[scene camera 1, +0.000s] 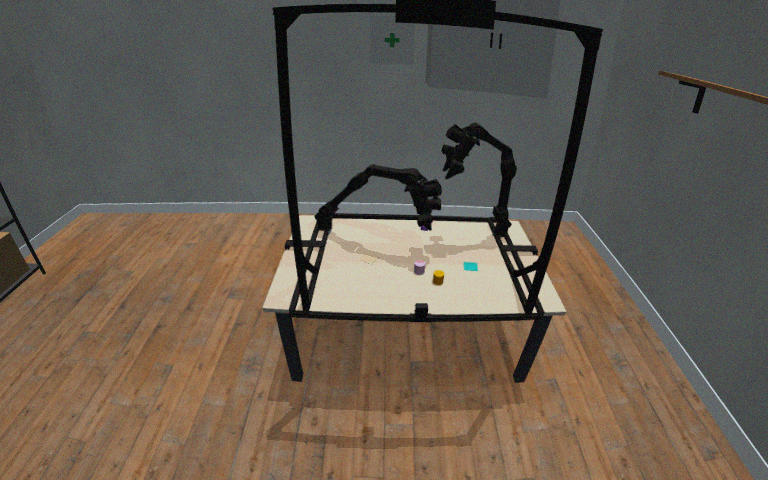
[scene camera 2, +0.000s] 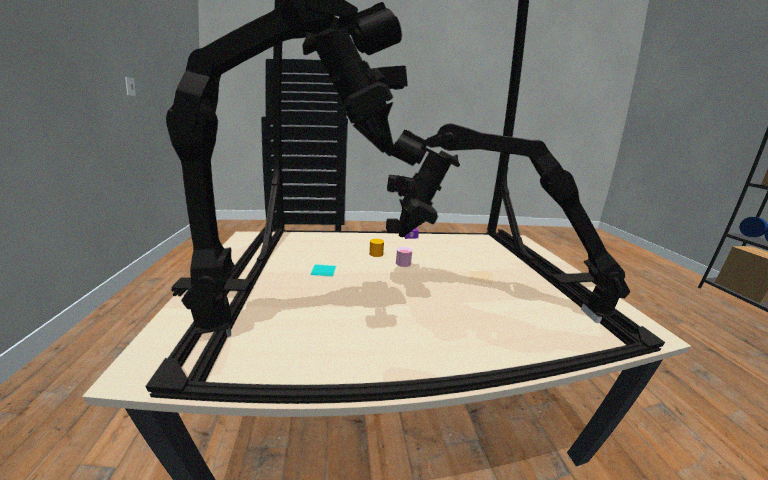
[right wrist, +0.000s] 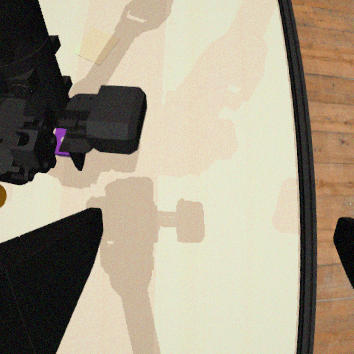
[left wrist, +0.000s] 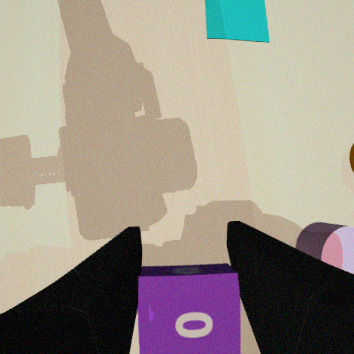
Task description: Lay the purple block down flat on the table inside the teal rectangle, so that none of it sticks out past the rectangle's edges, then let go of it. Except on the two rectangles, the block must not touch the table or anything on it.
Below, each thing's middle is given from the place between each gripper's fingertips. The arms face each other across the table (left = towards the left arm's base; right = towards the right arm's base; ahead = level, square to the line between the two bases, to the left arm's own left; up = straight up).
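Purple block [left wrist: 198, 301]: 1 cm above my left hand and 3 cm to the left of it. Also from the left hand: teal rectangle [left wrist: 238, 27], 14 cm below, 19 cm to the right, 8 cm behind; pink cylinder [left wrist: 319, 239], 12 cm below, 5 cm to the left, 13 cm behind.
Relative to my right hand, the purple block is 90 mm to the left, 150 mm behind and 190 mm below. The teal rectangle is 130 mm to the right of the right hand, 230 mm behind it and 340 mm below it; the pink cylinder is 110 mm to the left of that hand, 280 mm behind it and 320 mm below it.
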